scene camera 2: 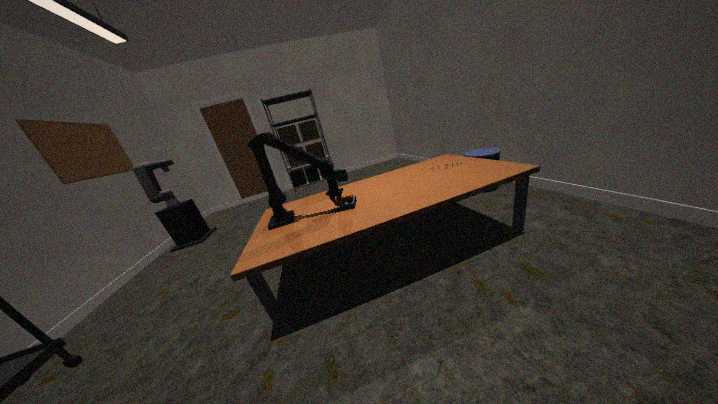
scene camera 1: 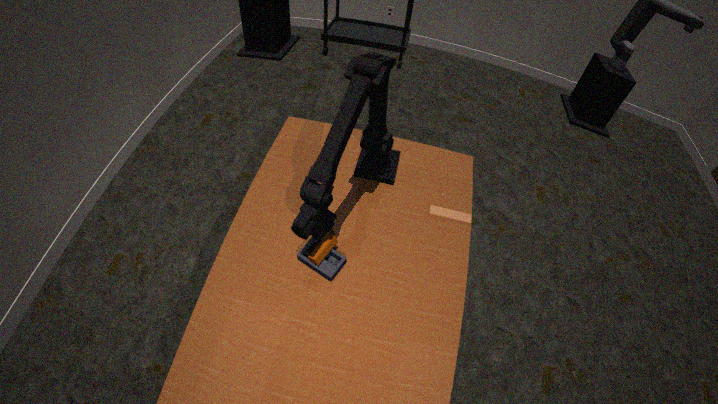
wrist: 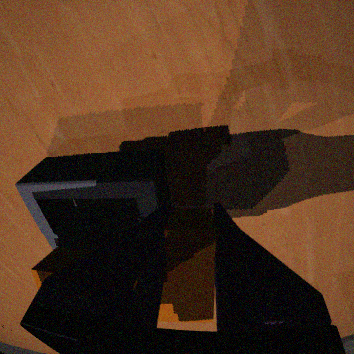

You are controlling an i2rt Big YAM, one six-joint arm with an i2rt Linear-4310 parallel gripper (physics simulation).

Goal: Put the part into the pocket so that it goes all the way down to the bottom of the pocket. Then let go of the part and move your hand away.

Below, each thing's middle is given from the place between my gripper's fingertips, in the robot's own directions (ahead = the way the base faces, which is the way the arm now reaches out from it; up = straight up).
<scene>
Right now the pocket block (scene camera 1: 333,262) is 70 mm ahead of my hand, 20 mm to the left of it and 10 mm below it.
</scene>
